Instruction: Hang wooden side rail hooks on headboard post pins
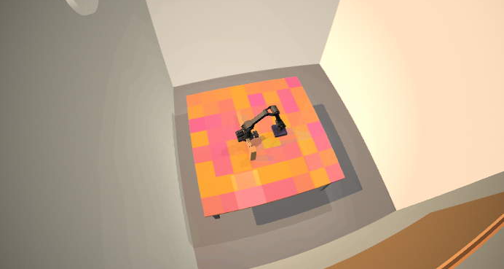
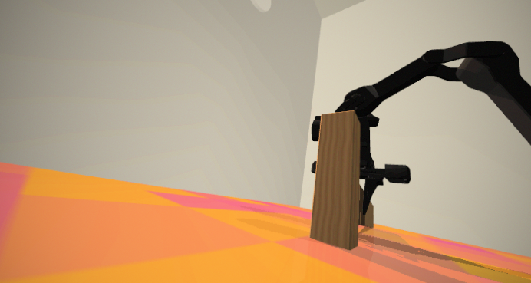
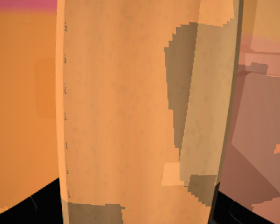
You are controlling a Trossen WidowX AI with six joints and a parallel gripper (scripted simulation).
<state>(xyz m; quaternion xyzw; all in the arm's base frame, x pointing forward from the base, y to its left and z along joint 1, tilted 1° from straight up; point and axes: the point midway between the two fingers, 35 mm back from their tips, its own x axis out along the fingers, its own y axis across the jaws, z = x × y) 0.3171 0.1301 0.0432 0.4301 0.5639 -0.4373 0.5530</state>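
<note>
Right now the wooden headboard post is 15 cm to the left of my gripper tip, 4 cm behind it and 4 cm above it.
</note>
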